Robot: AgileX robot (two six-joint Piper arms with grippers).
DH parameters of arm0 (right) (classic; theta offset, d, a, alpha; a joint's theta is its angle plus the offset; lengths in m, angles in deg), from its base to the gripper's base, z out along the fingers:
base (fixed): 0 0 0 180
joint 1: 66.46 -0.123 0 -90
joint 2: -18.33 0 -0.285 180
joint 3: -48.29 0 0.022 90
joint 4: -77.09 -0.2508 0 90
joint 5: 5.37 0 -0.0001 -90
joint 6: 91.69 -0.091 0 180
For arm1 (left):
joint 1: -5.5 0.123 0 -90
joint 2: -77.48 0 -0.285 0
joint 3: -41.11 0 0.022 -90
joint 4: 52.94 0.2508 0 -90
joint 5: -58.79 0 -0.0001 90
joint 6: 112.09 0.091 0 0
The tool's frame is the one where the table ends.
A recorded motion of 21 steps. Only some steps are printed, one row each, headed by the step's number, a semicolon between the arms.
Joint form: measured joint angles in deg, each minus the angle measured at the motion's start. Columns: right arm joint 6, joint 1, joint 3, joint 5, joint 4, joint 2; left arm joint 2, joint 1, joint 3, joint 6, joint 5, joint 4.
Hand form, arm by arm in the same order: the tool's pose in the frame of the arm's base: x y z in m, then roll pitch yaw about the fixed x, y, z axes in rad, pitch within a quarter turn. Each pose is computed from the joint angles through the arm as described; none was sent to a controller.
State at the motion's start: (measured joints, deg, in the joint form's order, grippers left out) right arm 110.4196 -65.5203 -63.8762 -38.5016 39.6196 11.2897; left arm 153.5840 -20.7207 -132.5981 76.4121 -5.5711 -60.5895
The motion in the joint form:
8: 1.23 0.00 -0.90 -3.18 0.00 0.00; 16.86 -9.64 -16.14 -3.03 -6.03 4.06
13: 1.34 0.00 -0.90 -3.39 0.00 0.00; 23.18 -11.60 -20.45 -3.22 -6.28 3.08
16: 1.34 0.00 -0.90 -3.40 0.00 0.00; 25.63 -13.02 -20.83 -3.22 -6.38 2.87
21: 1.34 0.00 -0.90 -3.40 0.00 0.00; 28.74 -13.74 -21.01 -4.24 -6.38 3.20
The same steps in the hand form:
8: 0.0349 0.0323 0.2274 2.3577 1.2411 2.6928; 0.2413 -0.1810 0.3782 -3.1199 0.4660 2.4325
13: 0.0348 0.0324 0.2271 2.3671 1.2401 2.7043; 0.2575 -0.2085 0.3647 -3.0961 0.4279 2.4095
16: 0.0348 0.0324 0.2271 2.3674 1.2400 2.7046; 0.2599 -0.2215 0.3522 -3.0892 0.3904 2.3870
21: 0.0348 0.0324 0.2271 2.3674 1.2400 2.7046; 0.2667 -0.2322 0.3342 -3.0853 0.3380 2.3926

